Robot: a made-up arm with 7 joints. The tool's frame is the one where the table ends. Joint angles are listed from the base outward.
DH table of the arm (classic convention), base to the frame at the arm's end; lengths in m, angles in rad. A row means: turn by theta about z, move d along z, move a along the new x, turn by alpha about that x. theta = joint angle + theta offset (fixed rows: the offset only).
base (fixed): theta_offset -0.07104; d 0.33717; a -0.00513; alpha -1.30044
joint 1: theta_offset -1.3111; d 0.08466; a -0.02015; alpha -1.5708
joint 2: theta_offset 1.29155; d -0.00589; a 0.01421; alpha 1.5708
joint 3: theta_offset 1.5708; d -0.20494; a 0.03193; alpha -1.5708
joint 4: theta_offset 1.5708; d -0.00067; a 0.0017; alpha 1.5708
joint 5: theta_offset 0; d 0.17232; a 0.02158; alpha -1.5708
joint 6: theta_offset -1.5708; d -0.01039; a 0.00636; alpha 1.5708
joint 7: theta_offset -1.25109; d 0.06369; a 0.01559; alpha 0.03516
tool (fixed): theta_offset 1.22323; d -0.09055; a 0; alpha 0
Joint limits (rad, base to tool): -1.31..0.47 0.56..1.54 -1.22..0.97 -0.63..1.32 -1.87..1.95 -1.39..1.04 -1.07..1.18
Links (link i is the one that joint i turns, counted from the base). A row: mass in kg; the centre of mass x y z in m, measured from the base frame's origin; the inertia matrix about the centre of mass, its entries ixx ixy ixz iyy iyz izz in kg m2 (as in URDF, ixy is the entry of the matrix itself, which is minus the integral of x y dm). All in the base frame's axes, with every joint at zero. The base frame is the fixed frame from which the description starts. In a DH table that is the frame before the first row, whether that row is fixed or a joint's. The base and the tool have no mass.
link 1: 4.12; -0.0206 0.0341 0.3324; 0.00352 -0.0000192 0 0.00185 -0.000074 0.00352
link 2: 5.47; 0.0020 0.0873 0.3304; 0.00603 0 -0.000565 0.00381 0 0.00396
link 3: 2.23; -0.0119 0.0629 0.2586; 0.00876 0 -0.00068 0.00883 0 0.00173
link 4: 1.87; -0.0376 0.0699 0.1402; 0.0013 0 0 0.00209 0 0.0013
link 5: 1.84; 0.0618 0.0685 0.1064; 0.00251 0 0.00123 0.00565 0 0.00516
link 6: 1.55; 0.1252 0.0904 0.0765; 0.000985 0 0 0.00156 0 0.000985
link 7: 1.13; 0.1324 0.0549 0.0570; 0.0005 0 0.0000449 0.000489 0 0.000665
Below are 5 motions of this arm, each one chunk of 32 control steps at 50 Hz.
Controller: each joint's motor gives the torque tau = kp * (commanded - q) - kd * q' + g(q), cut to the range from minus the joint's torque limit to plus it. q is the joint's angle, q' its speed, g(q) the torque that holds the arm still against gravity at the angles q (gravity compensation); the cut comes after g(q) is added. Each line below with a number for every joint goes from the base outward.
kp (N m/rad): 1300 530 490 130 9.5 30 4
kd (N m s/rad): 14 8.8 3.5 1.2 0.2 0.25 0.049
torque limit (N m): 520 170 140 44 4.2 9.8 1.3
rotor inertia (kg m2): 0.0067 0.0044 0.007 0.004 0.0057 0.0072 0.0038
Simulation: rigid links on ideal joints. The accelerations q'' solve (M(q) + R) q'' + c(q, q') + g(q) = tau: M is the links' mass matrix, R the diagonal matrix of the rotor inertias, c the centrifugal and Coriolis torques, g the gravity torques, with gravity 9.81 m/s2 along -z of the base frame. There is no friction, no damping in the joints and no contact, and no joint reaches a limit. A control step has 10 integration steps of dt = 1/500 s. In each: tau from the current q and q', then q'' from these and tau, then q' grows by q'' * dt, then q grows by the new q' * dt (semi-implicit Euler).
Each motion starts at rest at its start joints. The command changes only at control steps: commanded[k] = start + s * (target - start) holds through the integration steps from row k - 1 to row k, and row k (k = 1, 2, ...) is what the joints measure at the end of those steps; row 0 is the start. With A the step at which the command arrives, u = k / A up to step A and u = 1 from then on. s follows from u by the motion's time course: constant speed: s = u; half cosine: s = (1 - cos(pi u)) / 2; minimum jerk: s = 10 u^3 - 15 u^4 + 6 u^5; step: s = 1 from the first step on.
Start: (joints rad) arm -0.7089 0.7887 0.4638 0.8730 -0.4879 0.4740 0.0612
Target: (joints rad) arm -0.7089 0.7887 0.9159 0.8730 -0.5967 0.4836 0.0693
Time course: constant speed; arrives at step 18
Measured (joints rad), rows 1 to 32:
1: -0.7099 0.7833 0.4872 0.8715 -0.4878 0.4751 0.0621
2: -0.7097 0.7816 0.5127 0.8722 -0.4981 0.4753 0.0635
3: -0.7089 0.7830 0.5392 0.8749 -0.5126 0.4753 0.0646
4: -0.7081 0.7859 0.5659 0.8772 -0.5240 0.4756 0.0650
5: -0.7077 0.7889 0.5922 0.8773 -0.5287 0.4765 0.0647
6: -0.7078 0.7909 0.6177 0.8751 -0.5278 0.4773 0.0640
7: -0.7084 0.7920 0.6426 0.8718 -0.5254 0.4779 0.0635
8: -0.7090 0.7922 0.6673 0.8688 -0.5258 0.4782 0.0636
9: -0.7093 0.7920 0.6921 0.8674 -0.5310 0.4786 0.0643
10: -0.7093 0.7916 0.7172 0.8679 -0.5403 0.4791 0.0653
11: -0.7090 0.7911 0.7424 0.8698 -0.5513 0.4797 0.0664
12: -0.7086 0.7904 0.7675 0.8721 -0.5614 0.4803 0.0672
13: -0.7083 0.7896 0.7926 0.8740 -0.5692 0.4809 0.0677
14: -0.7081 0.7888 0.8176 0.8751 -0.5747 0.4814 0.0680
15: -0.7081 0.7883 0.8426 0.8753 -0.5789 0.4819 0.0682
16: -0.7082 0.7882 0.8676 0.8749 -0.5830 0.4824 0.0685
17: -0.7083 0.7885 0.8928 0.8740 -0.5877 0.4829 0.0690
18: -0.7084 0.7890 0.9181 0.8731 -0.5934 0.4835 0.0696
19: -0.7059 0.7939 0.9206 0.8743 -0.5988 0.4829 0.0689
20: -0.7066 0.7955 0.9195 0.8730 -0.5938 0.4833 0.0676
21: -0.7085 0.7942 0.9171 0.8690 -0.5868 0.4840 0.0670
22: -0.7101 0.7918 0.9152 0.8660 -0.5854 0.4841 0.0674
23: -0.7105 0.7899 0.9146 0.8664 -0.5912 0.4837 0.0686
24: -0.7100 0.7887 0.9151 0.8697 -0.6001 0.4832 0.0698
25: -0.7091 0.7879 0.9157 0.8739 -0.6067 0.4832 0.0704
26: -0.7084 0.7874 0.9161 0.8770 -0.6078 0.4836 0.0704
27: -0.7081 0.7869 0.9160 0.8781 -0.6038 0.4838 0.0698
28: -0.7083 0.7866 0.9157 0.8775 -0.5978 0.4838 0.0693
29: -0.7086 0.7868 0.9156 0.8759 -0.5927 0.4836 0.0690
30: -0.7089 0.7874 0.9156 0.8741 -0.5904 0.4835 0.0691
31: -0.7090 0.7884 0.9158 0.8726 -0.5909 0.4835 0.0695
32: -0.7090 0.7893 0.9161 0.8715 -0.5931 0.4836 0.0697

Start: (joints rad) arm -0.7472 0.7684 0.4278 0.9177 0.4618 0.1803 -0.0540
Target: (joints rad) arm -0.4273 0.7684 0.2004 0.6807 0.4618 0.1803 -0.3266
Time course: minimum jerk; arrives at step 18
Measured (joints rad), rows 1 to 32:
1: -0.7468 0.7684 0.4274 0.9171 0.4616 0.1803 -0.0540
2: -0.7443 0.7687 0.4250 0.9132 0.4606 0.1805 -0.0545
3: -0.7377 0.7692 0.4193 0.9037 0.4589 0.1807 -0.0565
4: -0.7258 0.7700 0.4098 0.8888 0.4580 0.1807 -0.0618
5: -0.7081 0.7710 0.3964 0.8701 0.4590 0.1803 -0.0722
6: -0.6847 0.7720 0.3794 0.8494 0.4627 0.1798 -0.0892
7: -0.6563 0.7727 0.3594 0.8284 0.4687 0.1796 -0.1130
8: -0.6241 0.7728 0.3371 0.8082 0.4756 0.1796 -0.1430
9: -0.5898 0.7721 0.3135 0.7892 0.4811 0.1798 -0.1773
10: -0.5552 0.7704 0.2896 0.7714 0.4830 0.1800 -0.2134
11: -0.5222 0.7681 0.2667 0.7549 0.4801 0.1801 -0.2485
12: -0.4924 0.7656 0.2459 0.7397 0.4724 0.1802 -0.2799
13: -0.4672 0.7631 0.2283 0.7263 0.4614 0.1802 -0.3055
14: -0.4476 0.7612 0.2146 0.7151 0.4492 0.1803 -0.3244
15: -0.4341 0.7601 0.2053 0.7064 0.4386 0.1803 -0.3360
16: -0.4266 0.7599 0.2001 0.7002 0.4316 0.1804 -0.3409
17: -0.4240 0.7608 0.1985 0.6956 0.4292 0.1804 -0.3402
18: -0.4247 0.7626 0.1990 0.6912 0.4317 0.1804 -0.3354
19: -0.4264 0.7653 0.1999 0.6851 0.4387 0.1805 -0.3288
20: -0.4278 0.7681 0.2007 0.6783 0.4495 0.1803 -0.3227
21: -0.4288 0.7704 0.2013 0.6732 0.4626 0.1800 -0.3190
22: -0.4292 0.7718 0.2015 0.6711 0.4751 0.1798 -0.3185
23: -0.4291 0.7721 0.2015 0.6720 0.4841 0.1799 -0.3206
24: -0.4285 0.7717 0.2013 0.6752 0.4874 0.1802 -0.3242
25: -0.4276 0.7706 0.2010 0.6792 0.4845 0.1804 -0.3280
26: -0.4269 0.7693 0.2006 0.6829 0.4766 0.1805 -0.3306
27: -0.4264 0.7681 0.2002 0.6852 0.4661 0.1805 -0.3315
28: -0.4263 0.7671 0.1999 0.6858 0.4561 0.1804 -0.3307
29: -0.4264 0.7665 0.1998 0.6849 0.4488 0.1804 -0.3288
30: -0.4268 0.7664 0.1997 0.6831 0.4456 0.1803 -0.3264
31: -0.4272 0.7668 0.1999 0.6810 0.4468 0.1803 -0.3245
32: -0.4276 0.7674 0.2001 0.6794 0.4512 0.1802 -0.3236

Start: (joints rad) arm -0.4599 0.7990 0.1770 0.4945 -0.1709 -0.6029 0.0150
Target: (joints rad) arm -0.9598 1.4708 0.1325 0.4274 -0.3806 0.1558 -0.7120
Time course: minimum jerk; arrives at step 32
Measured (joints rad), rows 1 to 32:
1: -0.4600 0.7991 0.1769 0.4946 -0.1710 -0.6028 0.0149
2: -0.4606 0.7995 0.1765 0.4954 -0.1715 -0.6018 0.0144
3: -0.4624 0.8009 0.1755 0.4973 -0.1735 -0.5985 0.0126
4: -0.4660 0.8040 0.1741 0.5002 -0.1779 -0.5915 0.0082
5: -0.4720 0.8099 0.1724 0.5031 -0.1852 -0.5803 0.0000
6: -0.4807 0.8193 0.1706 0.5053 -0.1951 -0.5649 -0.0129
7: -0.4924 0.8328 0.1688 0.5059 -0.2066 -0.5455 -0.0306
8: -0.5074 0.8509 0.1672 0.5045 -0.2183 -0.5222 -0.0529
9: -0.5256 0.8736 0.1658 0.5009 -0.2288 -0.4950 -0.0791
10: -0.5467 0.9007 0.1645 0.4958 -0.2376 -0.4639 -0.1086
11: -0.5703 0.9316 0.1632 0.4896 -0.2446 -0.4292 -0.1409
12: -0.5959 0.9658 0.1618 0.4831 -0.2500 -0.3912 -0.1757
13: -0.6232 1.0025 0.1603 0.4769 -0.2548 -0.3506 -0.2131
14: -0.6516 1.0412 0.1587 0.4712 -0.2597 -0.3080 -0.2530
15: -0.6808 1.0810 0.1569 0.4661 -0.2655 -0.2639 -0.2952
16: -0.7103 1.1215 0.1551 0.4614 -0.2724 -0.2191 -0.3391
17: -0.7397 1.1620 0.1531 0.4566 -0.2805 -0.1743 -0.3839
18: -0.7687 1.2020 0.1512 0.4517 -0.2897 -0.1303 -0.4285
19: -0.7968 1.2410 0.1495 0.4465 -0.2992 -0.0878 -0.4720
20: -0.8236 1.2786 0.1479 0.4413 -0.3085 -0.0474 -0.5133
21: -0.8487 1.3141 0.1465 0.4364 -0.3169 -0.0097 -0.5517
22: -0.8716 1.3470 0.1452 0.4320 -0.3240 0.0249 -0.5869
23: -0.8922 1.3768 0.1441 0.4285 -0.3296 0.0558 -0.6185
24: -0.9101 1.4030 0.1430 0.4259 -0.3338 0.0828 -0.6463
25: -0.9252 1.4252 0.1420 0.4242 -0.3369 0.1054 -0.6700
26: -0.9375 1.4433 0.1410 0.4232 -0.3395 0.1237 -0.6895
27: -0.9469 1.4573 0.1399 0.4227 -0.3421 0.1376 -0.7045
28: -0.9537 1.4672 0.1389 0.4226 -0.3452 0.1474 -0.7150
29: -0.9580 1.4734 0.1378 0.4227 -0.3489 0.1534 -0.7210
30: -0.9603 1.4763 0.1367 0.4232 -0.3534 0.1563 -0.7230
31: -0.9609 1.4766 0.1355 0.4241 -0.3587 0.1569 -0.7217
32: -0.9606 1.4750 0.1342 0.4254 -0.3648 0.1563 -0.7181

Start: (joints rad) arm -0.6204 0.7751 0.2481 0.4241 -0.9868 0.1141 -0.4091
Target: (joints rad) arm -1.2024 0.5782 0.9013 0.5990 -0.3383 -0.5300 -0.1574
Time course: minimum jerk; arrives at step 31
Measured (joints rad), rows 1 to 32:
1: -0.6205 0.7750 0.2483 0.4242 -0.9867 0.1140 -0.4091
2: -0.6214 0.7744 0.2496 0.4253 -0.9861 0.1133 -0.4093
3: -0.6239 0.7729 0.2530 0.4280 -0.9841 0.1106 -0.4095
4: -0.6289 0.7704 0.2593 0.4323 -0.9796 0.1047 -0.4094
5: -0.6370 0.7669 0.2691 0.4378 -0.9714 0.0948 -0.4082
6: -0.6485 0.7625 0.2828 0.4437 -0.9589 0.0809 -0.4052
7: -0.6637 0.7573 0.3005 0.4494 -0.9420 0.0632 -0.4000
8: -0.6828 0.7513 0.3223 0.4549 -0.9213 0.0416 -0.3922
9: -0.7054 0.7446 0.3480 0.4601 -0.8973 0.0163 -0.3818
10: -0.7314 0.7371 0.3773 0.4654 -0.8709 -0.0126 -0.3691
11: -0.7602 0.7289 0.4096 0.4711 -0.8424 -0.0447 -0.3547
12: -0.7914 0.7198 0.4445 0.4777 -0.8119 -0.0796 -0.3391
13: -0.8245 0.7100 0.4815 0.4852 -0.7792 -0.1165 -0.3227
14: -0.8588 0.6996 0.5199 0.4936 -0.7444 -0.1549 -0.3061
15: -0.8939 0.6886 0.5592 0.5028 -0.7074 -0.1942 -0.2894
16: -0.9292 0.6773 0.5987 0.5125 -0.6687 -0.2337 -0.2730
17: -0.9641 0.6659 0.6377 0.5225 -0.6291 -0.2727 -0.2570
18: -0.9982 0.6546 0.6756 0.5323 -0.5896 -0.3107 -0.2414
19: -1.0308 0.6436 0.7118 0.5418 -0.5512 -0.3469 -0.2265
20: -1.0615 0.6330 0.7458 0.5508 -0.5150 -0.3808 -0.2124
21: -1.0899 0.6230 0.7769 0.5592 -0.4817 -0.4120 -0.1993
22: -1.1154 0.6138 0.8049 0.5670 -0.4520 -0.4399 -0.1876
23: -1.1378 0.6056 0.8294 0.5739 -0.4261 -0.4642 -0.1773
24: -1.1569 0.5983 0.8501 0.5801 -0.4042 -0.4847 -0.1687
25: -1.1724 0.5921 0.8669 0.5853 -0.3861 -0.5012 -0.1619
26: -1.1845 0.5871 0.8800 0.5896 -0.3717 -0.5138 -0.1569
27: -1.1932 0.5833 0.8894 0.5929 -0.3608 -0.5226 -0.1538
28: -1.1989 0.5806 0.8955 0.5953 -0.3528 -0.5280 -0.1523
29: -1.2019 0.5789 0.8990 0.5969 -0.3475 -0.5306 -0.1522
30: -1.2029 0.5781 0.9004 0.5979 -0.3441 -0.5311 -0.1533
31: -1.2028 0.5778 0.9009 0.5987 -0.3419 -0.5304 -0.1551
32: -1.2024 0.5778 0.9012 0.5995 -0.3399 -0.5296 -0.1573

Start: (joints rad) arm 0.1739 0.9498 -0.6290 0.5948 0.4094 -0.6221 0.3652
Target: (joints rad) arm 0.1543 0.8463 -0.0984 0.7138 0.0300 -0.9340 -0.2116
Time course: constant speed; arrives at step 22
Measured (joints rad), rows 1 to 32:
1: 0.1758 0.9430 -0.6072 0.6000 0.4060 -0.6301 0.3576
2: 0.1742 0.9368 -0.5823 0.6078 0.3901 -0.6476 0.3390
3: 0.1718 0.9332 -0.5563 0.6124 0.3659 -0.6675 0.3105
4: 0.1695 0.9310 -0.5303 0.6150 0.3415 -0.6840 0.2758
5: 0.1676 0.9287 -0.5049 0.6184 0.3227 -0.6969 0.2396
6: 0.1663 0.9254 -0.4804 0.6237 0.3105 -0.7089 0.2056
7: 0.1658 0.9211 -0.4566 0.6304 0.3015 -0.7222 0.1750
8: 0.1656 0.9162 -0.4331 0.6378 0.2913 -0.7366 0.1480
9: 0.1653 0.9109 -0.4096 0.6450 0.2769 -0.7513 0.1234
10: 0.1648 0.9055 -0.3858 0.6513 0.2575 -0.7655 0.1000
11: 0.1641 0.9004 -0.3619 0.6567 0.2347 -0.7794 0.0770
12: 0.1630 0.8953 -0.3377 0.6612 0.2112 -0.7936 0.0536
13: 0.1619 0.8905 -0.3135 0.6654 0.1891 -0.8081 0.0294
14: 0.1608 0.8857 -0.2894 0.6697 0.1696 -0.8227 0.0044
15: 0.1598 0.8809 -0.2652 0.6743 0.1526 -0.8371 -0.0217
16: 0.1588 0.8763 -0.2411 0.6795 0.1375 -0.8512 -0.0486
17: 0.1580 0.8718 -0.2169 0.6852 0.1231 -0.8651 -0.0762
18: 0.1572 0.8673 -0.1928 0.6913 0.1083 -0.8791 -0.1040
19: 0.1565 0.8629 -0.1686 0.6974 0.0928 -0.8932 -0.1318
20: 0.1557 0.8584 -0.1444 0.7035 0.0764 -0.9074 -0.1591
21: 0.1549 0.8539 -0.1203 0.7092 0.0592 -0.9215 -0.1858
22: 0.1540 0.8492 -0.0962 0.7146 0.0414 -0.9357 -0.2118
23: 0.1534 0.8516 -0.0955 0.7167 0.0252 -0.9426 -0.2297
24: 0.1540 0.8519 -0.0962 0.7158 0.0209 -0.9389 -0.2375
25: 0.1543 0.8500 -0.0973 0.7152 0.0249 -0.9324 -0.2353
26: 0.1545 0.8474 -0.0985 0.7148 0.0310 -0.9300 -0.2262
27: 0.1546 0.8452 -0.0993 0.7141 0.0343 -0.9320 -0.2149
28: 0.1546 0.8440 -0.0996 0.7134 0.0331 -0.9348 -0.2051
29: 0.1544 0.8438 -0.0994 0.7129 0.0287 -0.9357 -0.1993
30: 0.1543 0.8443 -0.0990 0.7126 0.0239 -0.9348 -0.1982
31: 0.1541 0.8452 -0.0986 0.7127 0.0212 -0.9338 -0.2009
32: 0.1541 0.8461 -0.0982 0.7131 0.0218 -0.9336 -0.2058

